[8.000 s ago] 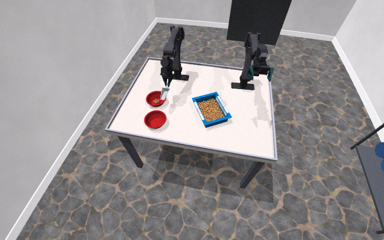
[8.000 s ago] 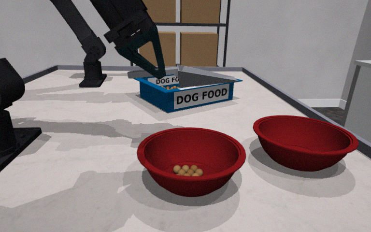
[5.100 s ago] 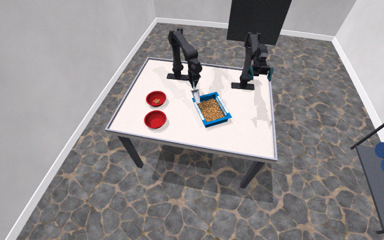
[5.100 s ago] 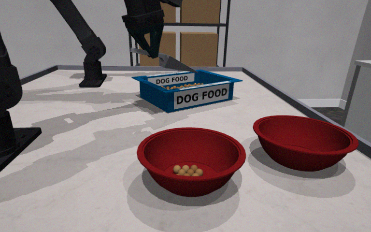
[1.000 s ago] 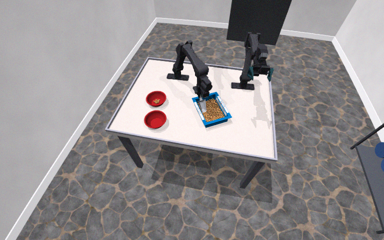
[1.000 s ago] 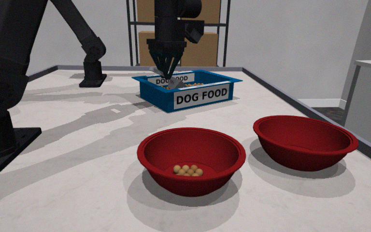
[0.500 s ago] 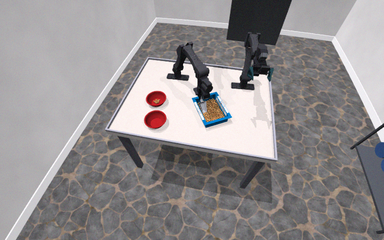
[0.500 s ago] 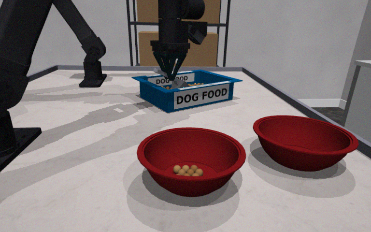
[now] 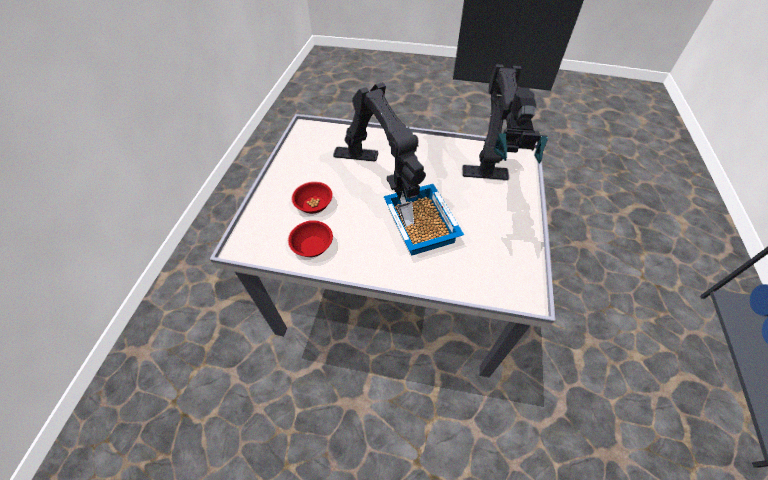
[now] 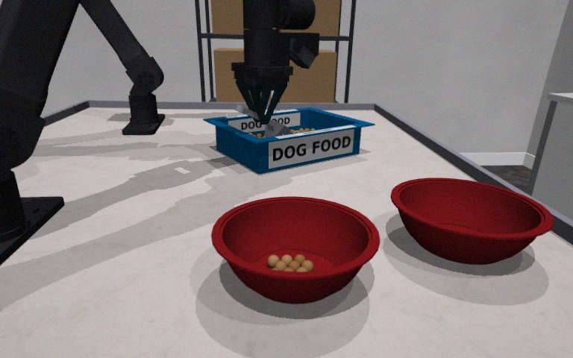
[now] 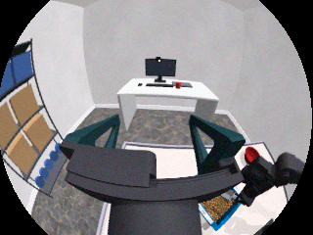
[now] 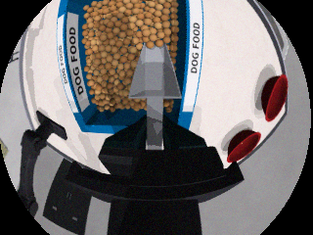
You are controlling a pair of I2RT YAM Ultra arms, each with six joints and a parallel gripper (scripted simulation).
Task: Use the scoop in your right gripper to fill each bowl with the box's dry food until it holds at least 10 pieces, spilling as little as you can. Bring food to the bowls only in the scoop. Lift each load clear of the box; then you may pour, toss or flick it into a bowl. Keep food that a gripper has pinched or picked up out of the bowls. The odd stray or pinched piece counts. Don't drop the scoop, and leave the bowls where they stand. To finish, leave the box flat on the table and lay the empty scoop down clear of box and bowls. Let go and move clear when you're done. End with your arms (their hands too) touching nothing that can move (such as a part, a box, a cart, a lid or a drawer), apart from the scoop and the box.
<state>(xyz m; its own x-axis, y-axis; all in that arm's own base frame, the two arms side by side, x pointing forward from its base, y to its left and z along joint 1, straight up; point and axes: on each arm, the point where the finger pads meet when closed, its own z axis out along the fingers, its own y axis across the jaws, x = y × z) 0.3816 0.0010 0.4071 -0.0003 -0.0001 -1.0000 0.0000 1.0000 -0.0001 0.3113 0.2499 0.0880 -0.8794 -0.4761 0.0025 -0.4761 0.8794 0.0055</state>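
My right gripper is now 9 cm to the right of the blue dog food box, 5 cm short of it and 4 cm above it. Also, from my right hand: grey scoop (3 cm below, 3 cm ahead, 2 cm to the left).
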